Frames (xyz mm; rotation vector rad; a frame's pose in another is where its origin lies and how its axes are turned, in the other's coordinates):
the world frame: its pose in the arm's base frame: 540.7 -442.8 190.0 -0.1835 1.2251 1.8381
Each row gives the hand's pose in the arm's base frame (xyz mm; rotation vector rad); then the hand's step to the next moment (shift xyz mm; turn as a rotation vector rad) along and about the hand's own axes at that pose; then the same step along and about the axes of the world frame.
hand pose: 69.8 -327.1 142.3 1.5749 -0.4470 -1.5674
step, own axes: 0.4 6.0 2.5 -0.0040 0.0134 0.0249
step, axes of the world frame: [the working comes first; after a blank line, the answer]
step, axes of the arm's base frame: -0.5 -4.5 4.6 -0.0199 -0.0124 0.0163

-5.0 3.9 -1.5 -0.0045 0.0269 -0.0084
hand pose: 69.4 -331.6 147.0 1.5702 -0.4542 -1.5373
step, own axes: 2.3 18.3 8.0 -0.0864 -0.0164 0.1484
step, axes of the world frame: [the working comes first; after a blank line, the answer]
step, axes of the arm's base frame: -1.5 -14.5 13.8 -0.1588 0.0275 0.0615

-15.3 12.0 -5.2 0.0761 0.1548 0.0001
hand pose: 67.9 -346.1 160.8 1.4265 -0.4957 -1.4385
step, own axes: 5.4 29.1 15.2 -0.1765 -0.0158 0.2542
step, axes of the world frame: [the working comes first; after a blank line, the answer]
step, axes of the arm's base frame: -2.3 -21.8 25.1 -0.2735 0.0661 0.1298

-25.3 20.9 -5.7 0.1290 0.2805 0.0271
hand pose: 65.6 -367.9 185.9 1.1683 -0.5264 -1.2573
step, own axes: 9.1 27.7 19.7 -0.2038 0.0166 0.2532
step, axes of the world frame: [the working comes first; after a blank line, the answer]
step, axes of the arm's base frame: -1.5 -19.1 29.5 -0.2662 0.0877 0.1655

-26.7 22.9 -1.1 0.1177 0.2965 0.0646
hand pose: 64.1 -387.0 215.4 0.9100 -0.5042 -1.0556
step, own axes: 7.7 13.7 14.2 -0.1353 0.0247 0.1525
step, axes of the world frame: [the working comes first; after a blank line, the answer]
step, axes of the arm's base frame: 0.0 -9.8 18.8 -0.1581 0.0669 0.1127

-16.1 13.7 1.5 0.0707 0.1840 0.0575
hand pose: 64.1 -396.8 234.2 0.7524 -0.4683 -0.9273
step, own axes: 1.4 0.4 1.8 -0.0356 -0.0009 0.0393
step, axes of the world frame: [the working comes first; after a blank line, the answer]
step, axes of the arm's base frame: -0.2 -1.7 1.6 -0.0451 0.0151 0.0235

-1.7 1.4 -0.7 0.0225 0.0472 0.0089
